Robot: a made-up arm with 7 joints. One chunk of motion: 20 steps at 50 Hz.
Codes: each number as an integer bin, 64 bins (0 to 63) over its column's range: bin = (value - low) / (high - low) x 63, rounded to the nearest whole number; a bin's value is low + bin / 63 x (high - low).
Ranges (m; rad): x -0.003..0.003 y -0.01..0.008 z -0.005..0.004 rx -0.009..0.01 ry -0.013..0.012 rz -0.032..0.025
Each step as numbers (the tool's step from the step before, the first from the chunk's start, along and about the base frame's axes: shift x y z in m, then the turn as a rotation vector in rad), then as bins.
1 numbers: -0.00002 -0.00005 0.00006 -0.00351 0.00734 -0.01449
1 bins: 31 35 35 18 51 19
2 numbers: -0.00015 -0.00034 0.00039 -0.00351 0.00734 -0.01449
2 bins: 30 34 38 18 51 19
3 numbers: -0.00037 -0.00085 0.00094 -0.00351 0.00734 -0.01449
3 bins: 28 32 42 18 51 19
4 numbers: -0.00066 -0.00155 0.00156 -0.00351 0.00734 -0.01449
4 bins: 25 30 46 18 51 19
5 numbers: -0.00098 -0.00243 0.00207 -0.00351 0.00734 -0.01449
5 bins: 21 26 49 18 51 19
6 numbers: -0.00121 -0.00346 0.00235 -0.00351 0.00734 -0.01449
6 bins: 19 23 51 18 51 19
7 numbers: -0.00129 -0.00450 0.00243 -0.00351 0.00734 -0.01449
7 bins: 18 19 52 18 51 19
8 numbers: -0.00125 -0.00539 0.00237 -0.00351 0.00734 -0.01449
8 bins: 18 16 52 18 51 19
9 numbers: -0.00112 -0.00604 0.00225 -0.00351 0.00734 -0.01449
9 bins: 20 14 51 18 51 19
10 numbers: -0.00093 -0.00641 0.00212 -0.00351 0.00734 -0.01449
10 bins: 22 13 50 18 51 19
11 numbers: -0.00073 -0.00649 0.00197 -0.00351 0.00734 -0.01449
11 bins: 24 12 49 18 51 19
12 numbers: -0.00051 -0.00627 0.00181 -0.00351 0.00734 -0.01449
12 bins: 26 13 48 18 51 19
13 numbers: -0.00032 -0.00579 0.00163 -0.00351 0.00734 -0.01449
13 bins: 28 15 46 18 51 19
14 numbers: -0.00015 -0.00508 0.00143 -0.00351 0.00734 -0.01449
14 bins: 30 17 45 18 51 19
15 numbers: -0.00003 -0.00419 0.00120 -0.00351 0.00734 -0.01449
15 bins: 31 20 43 18 51 19
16 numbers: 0.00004 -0.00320 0.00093 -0.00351 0.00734 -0.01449
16 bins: 32 24 42 18 51 19
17 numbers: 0.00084 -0.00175 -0.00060 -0.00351 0.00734 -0.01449
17 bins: 40 29 31 18 51 19
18 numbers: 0.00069 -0.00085 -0.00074 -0.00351 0.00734 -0.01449
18 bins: 39 32 30 18 51 19
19 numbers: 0.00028 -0.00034 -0.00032 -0.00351 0.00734 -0.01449
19 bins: 34 34 33 18 51 19
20 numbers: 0.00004 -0.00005 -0.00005 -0.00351 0.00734 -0.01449
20 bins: 32 35 35 18 51 19
